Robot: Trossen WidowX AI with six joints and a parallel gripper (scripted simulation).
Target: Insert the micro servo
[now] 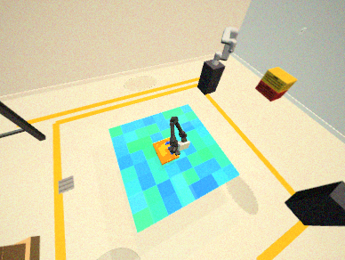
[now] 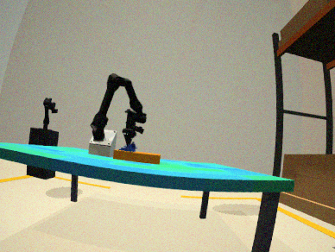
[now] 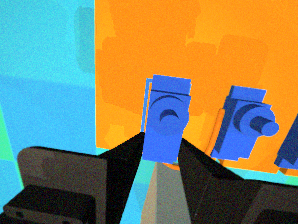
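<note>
My gripper tip is 12 cm short of the orange robot deck, 8 cm to the left of it and 5 cm above it.
</note>
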